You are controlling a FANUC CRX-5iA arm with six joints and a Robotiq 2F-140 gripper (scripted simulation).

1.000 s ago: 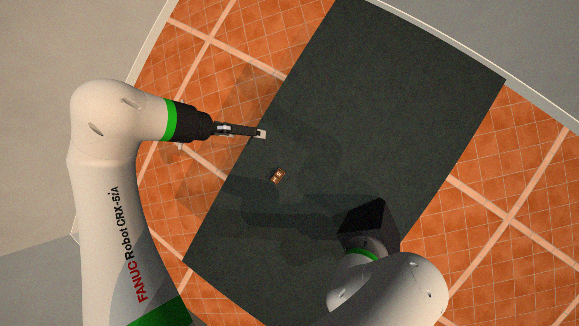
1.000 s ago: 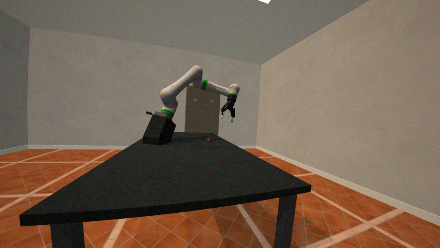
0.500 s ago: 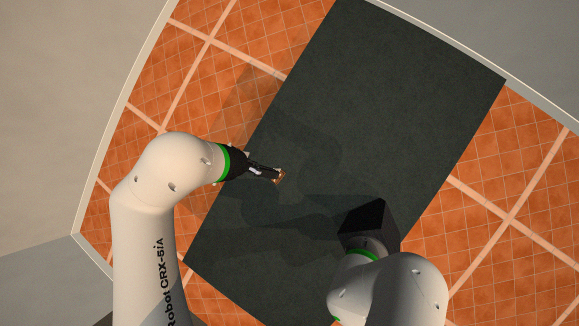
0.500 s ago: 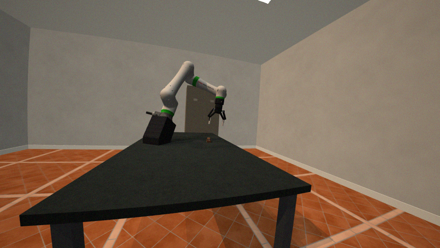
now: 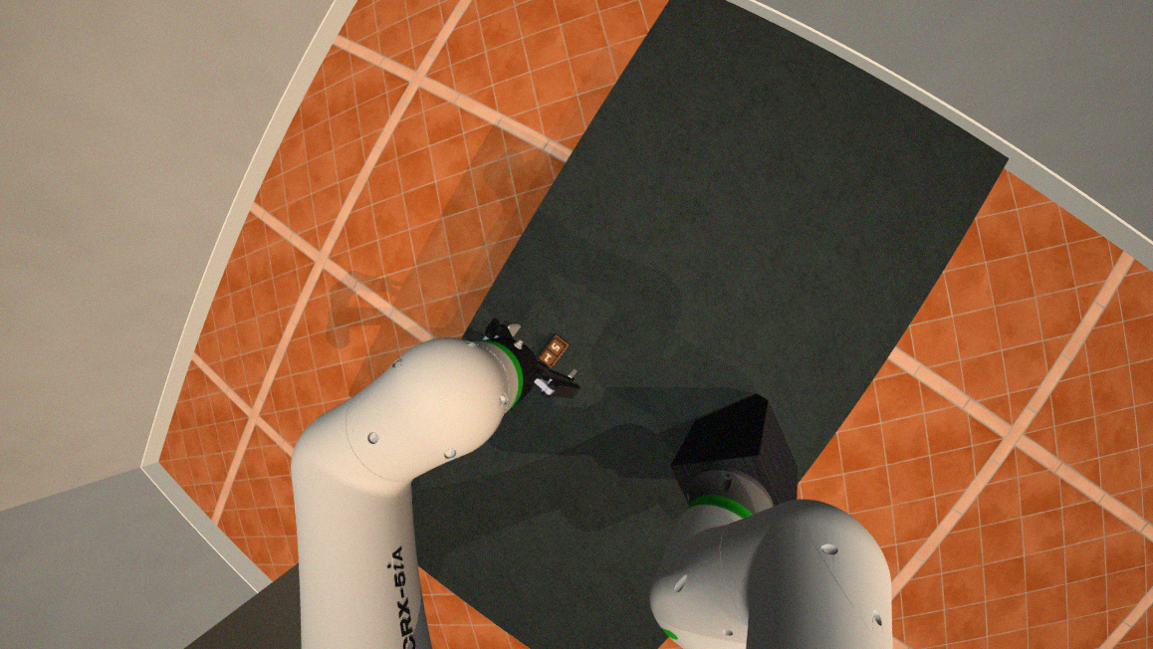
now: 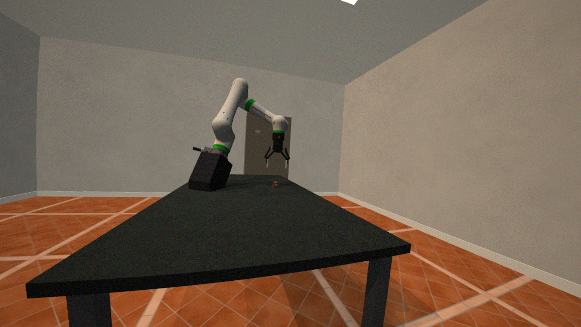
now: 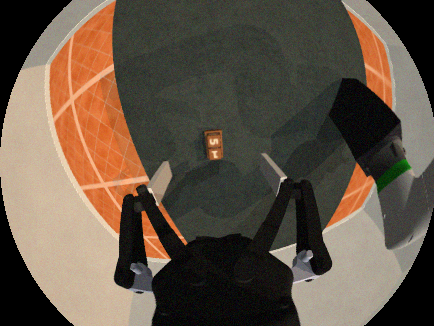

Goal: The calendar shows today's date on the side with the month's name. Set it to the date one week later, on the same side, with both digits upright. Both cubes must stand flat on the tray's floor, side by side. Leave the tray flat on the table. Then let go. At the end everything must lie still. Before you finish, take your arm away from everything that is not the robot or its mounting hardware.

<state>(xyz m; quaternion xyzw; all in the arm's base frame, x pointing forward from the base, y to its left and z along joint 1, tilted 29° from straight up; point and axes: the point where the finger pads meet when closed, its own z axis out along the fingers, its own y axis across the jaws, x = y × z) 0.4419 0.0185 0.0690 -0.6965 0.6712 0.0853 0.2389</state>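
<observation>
My hand is 140 mm above the brown cube. Round my hand: brown tray: 160 mm below, 20 mm to the left.
</observation>
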